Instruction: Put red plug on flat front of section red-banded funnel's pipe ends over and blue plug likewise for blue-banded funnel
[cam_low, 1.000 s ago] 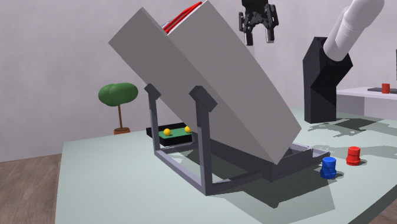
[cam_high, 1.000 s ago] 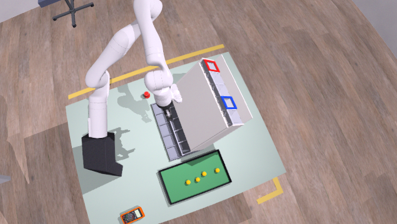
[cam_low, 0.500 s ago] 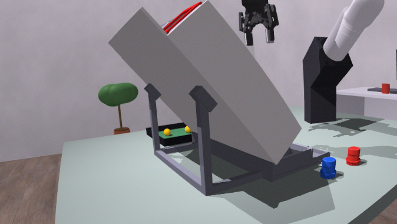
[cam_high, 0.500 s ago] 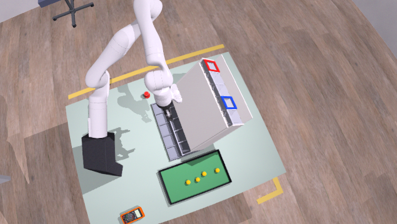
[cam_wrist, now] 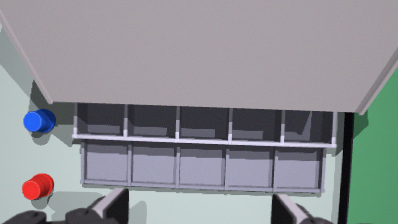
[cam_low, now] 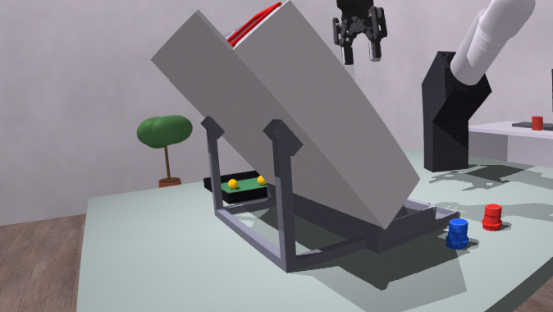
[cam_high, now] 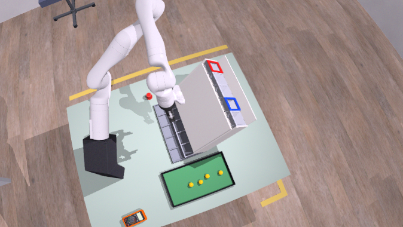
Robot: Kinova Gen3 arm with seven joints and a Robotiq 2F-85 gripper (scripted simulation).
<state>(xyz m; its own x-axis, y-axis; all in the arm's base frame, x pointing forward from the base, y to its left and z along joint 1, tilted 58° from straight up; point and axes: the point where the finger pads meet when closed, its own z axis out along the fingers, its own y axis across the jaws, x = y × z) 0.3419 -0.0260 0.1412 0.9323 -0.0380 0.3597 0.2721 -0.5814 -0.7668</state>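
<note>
Right now the green tray is 31 cm to the right of my hand, 29 cm below it and 12 cm ahead of it. Round my hand: slanted grey cover 15 cm ahead, 9 cm below, 4 cm to the left; then orange multimeter 52 cm to the right, 28 cm below, 25 cm behind.
</note>
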